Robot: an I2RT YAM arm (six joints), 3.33 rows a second.
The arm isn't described. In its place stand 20 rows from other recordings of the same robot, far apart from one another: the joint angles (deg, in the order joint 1, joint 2, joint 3, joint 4, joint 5, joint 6), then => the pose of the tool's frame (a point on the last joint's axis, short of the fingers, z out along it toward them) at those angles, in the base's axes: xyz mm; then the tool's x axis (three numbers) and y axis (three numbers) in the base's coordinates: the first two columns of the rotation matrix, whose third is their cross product.
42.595, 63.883, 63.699, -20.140, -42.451, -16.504 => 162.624 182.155 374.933 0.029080 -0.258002 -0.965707 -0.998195 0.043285 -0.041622
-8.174, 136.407, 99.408, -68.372, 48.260, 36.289 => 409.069 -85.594 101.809 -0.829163 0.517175 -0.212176 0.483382 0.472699 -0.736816
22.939, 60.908, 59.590, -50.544, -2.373, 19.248 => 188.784 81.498 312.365 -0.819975 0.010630 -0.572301 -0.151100 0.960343 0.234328
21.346, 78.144, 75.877, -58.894, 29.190, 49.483 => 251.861 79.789 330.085 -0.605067 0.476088 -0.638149 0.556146 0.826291 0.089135
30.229, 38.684, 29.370, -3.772, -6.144, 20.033 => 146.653 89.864 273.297 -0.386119 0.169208 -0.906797 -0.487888 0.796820 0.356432
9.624, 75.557, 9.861, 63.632, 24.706, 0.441 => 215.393 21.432 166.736 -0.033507 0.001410 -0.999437 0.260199 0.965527 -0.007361
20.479, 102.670, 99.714, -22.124, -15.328, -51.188 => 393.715 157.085 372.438 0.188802 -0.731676 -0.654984 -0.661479 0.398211 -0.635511
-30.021, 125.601, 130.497, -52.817, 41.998, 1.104 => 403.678 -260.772 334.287 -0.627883 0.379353 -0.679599 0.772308 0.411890 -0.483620
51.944, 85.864, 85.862, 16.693, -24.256, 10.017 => 202.960 282.980 467.380 0.007283 0.266565 -0.963789 -0.976619 0.208982 0.050420
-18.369, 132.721, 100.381, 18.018, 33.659, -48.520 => 504.947 -188.460 201.450 -0.733845 -0.413389 -0.539056 0.335433 0.469532 -0.816716
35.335, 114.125, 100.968, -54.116, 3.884, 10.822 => 346.015 242.355 256.086 -0.843395 -0.368303 -0.391200 -0.404519 0.914461 0.011173
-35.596, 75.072, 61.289, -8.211, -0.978, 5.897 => 249.053 -177.531 327.450 -0.244447 0.301313 -0.921660 0.597388 0.795487 0.101622
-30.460, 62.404, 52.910, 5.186, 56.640, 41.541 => 194.007 -148.591 359.205 0.612493 0.062847 -0.787974 0.788940 0.013510 0.614322
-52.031, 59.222, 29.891, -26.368, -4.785, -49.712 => 118.980 -147.631 182.177 -0.905837 -0.074824 -0.416967 0.101602 0.917176 -0.385312
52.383, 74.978, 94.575, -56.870, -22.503, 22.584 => 140.163 204.217 442.444 -0.693738 -0.319013 -0.645723 -0.705363 0.482144 0.519615
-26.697, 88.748, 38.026, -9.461, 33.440, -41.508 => 230.034 -137.638 135.796 -0.991151 -0.120577 -0.055501 -0.049627 0.724422 -0.687568
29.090, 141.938, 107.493, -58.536, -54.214, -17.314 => 386.980 248.350 92.476 -0.759493 -0.621706 -0.191447 -0.495938 0.362927 0.788879
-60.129, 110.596, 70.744, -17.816, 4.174, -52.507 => 195.962 -346.390 157.165 -0.957724 0.078639 -0.276732 0.204303 0.863146 -0.461778
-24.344, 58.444, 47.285, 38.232, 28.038, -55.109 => 200.546 -109.102 397.893 -0.374029 -0.625401 -0.684818 0.766372 0.207416 -0.607991
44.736, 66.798, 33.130, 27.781, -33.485, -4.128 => 168.241 194.348 259.627 -0.002350 -0.086846 -0.996219 -0.979586 0.200454 -0.015164
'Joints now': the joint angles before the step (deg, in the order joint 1, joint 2, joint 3, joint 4, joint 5, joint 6). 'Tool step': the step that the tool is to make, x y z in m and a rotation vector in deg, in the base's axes. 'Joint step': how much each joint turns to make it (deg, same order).
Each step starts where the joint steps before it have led.
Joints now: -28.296 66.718 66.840 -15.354 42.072 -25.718
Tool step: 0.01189 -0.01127 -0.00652 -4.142 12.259 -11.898
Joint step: 0.323 4.772 1.885 0.512 14.408 -8.550
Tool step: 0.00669 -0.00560 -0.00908 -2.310 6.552 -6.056
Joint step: 0.097 2.195 -1.081 3.889 7.402 -6.127
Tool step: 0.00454 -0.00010 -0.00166 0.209 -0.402 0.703
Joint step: 0.385 0.783 0.285 0.229 -0.413 0.590
